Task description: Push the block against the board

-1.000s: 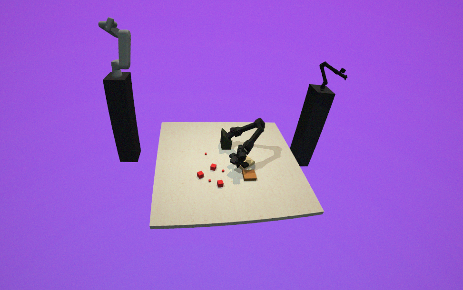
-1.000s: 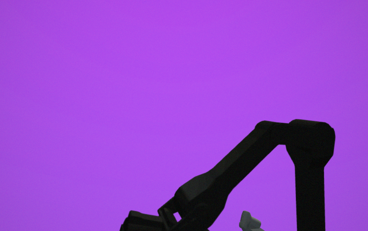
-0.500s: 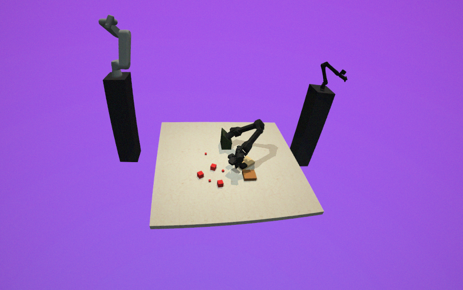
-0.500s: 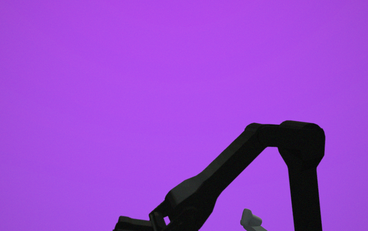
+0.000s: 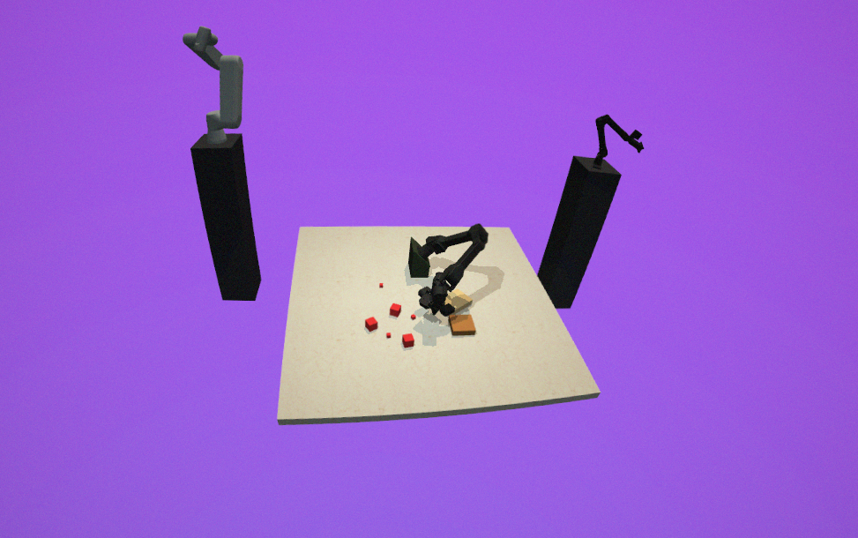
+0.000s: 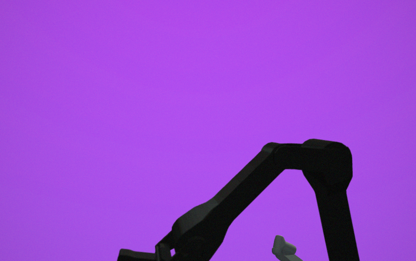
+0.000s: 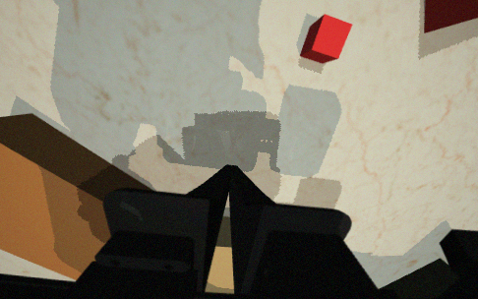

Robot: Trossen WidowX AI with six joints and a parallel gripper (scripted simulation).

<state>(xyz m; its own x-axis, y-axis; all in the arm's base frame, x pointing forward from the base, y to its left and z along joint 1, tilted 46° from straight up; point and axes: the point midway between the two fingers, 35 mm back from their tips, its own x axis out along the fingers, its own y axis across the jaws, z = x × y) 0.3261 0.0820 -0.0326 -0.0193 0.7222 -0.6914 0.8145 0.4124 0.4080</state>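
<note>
My gripper tip is 7 cm past the pale tan board, 11 cm to the right of it and 1 cm below it. Also, from my gripper tip: orange piece: 8 cm ahead, 12 cm to the left, 1 cm above.
</note>
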